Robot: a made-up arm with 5 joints.
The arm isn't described. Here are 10 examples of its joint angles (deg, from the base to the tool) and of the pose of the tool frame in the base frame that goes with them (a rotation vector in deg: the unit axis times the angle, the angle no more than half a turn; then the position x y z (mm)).
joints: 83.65 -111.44 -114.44 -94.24 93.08
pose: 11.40 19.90 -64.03 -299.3 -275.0 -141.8
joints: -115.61 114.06 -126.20 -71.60 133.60
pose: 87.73 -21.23 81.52 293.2 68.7 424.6
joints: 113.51 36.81 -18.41 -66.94 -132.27
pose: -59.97 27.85 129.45 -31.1 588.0 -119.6
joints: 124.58 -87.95 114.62 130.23 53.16
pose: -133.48 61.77 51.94 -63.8 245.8 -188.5
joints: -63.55 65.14 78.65 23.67 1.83
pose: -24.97 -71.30 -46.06 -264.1 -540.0 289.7
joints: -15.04 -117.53 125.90 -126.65 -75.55
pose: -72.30 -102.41 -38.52 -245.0 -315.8 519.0
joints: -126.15 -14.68 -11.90 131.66 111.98
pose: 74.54 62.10 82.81 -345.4 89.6 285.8
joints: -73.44 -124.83 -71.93 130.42 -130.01
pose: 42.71 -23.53 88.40 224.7 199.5 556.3
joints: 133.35 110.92 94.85 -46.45 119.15
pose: -125.62 92.93 2.54 336.2 563.0 210.2
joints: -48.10 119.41 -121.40 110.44 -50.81
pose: 33.21 28.02 -36.62 80.4 -603.3 265.5
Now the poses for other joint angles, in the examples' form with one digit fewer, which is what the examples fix.
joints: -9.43 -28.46 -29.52 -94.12 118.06
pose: 66.2 128.6 98.8 -392 -487 -6
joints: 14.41 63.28 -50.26 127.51 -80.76
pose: 132.1 88.3 -40.4 -244 -177 -297
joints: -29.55 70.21 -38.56 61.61 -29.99
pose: -99.4 -106.9 44.5 -227 -518 147
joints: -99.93 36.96 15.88 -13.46 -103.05
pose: -36.6 -116.2 94.5 -232 -252 805
